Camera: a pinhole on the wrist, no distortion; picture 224 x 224 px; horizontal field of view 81.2 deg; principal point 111.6 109.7 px. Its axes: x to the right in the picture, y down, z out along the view. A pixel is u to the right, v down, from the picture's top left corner.
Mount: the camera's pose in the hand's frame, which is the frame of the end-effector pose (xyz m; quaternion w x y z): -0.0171 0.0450 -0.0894 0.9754 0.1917 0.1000 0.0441
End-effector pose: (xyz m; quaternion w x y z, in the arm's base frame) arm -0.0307 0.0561 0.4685 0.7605 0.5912 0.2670 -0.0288
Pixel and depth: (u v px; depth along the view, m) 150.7 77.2 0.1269
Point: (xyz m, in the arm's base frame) 0.0040 0.0553 0.4255
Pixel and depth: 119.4 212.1 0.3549
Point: 0.2128 -0.1802 0.6471
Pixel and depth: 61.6 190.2 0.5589
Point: 0.1293 -0.4750 0.7327
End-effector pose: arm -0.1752 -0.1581 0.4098 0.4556 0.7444 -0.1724 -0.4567
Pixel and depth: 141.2 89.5 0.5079
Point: -0.3670 -0.3597 0.0821
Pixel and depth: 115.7 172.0 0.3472
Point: -0.3727 -0.3853 0.3912
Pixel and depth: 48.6 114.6 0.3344
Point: -0.4503 -0.1718 0.3513
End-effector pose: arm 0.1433 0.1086 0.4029 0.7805 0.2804 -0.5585 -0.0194
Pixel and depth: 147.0 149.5 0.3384
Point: -0.0246 -0.0157 0.5882
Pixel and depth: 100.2 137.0 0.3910
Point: -0.1053 -0.0494 0.4815
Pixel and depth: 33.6 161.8 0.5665
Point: -0.4511 -0.0434 0.3252
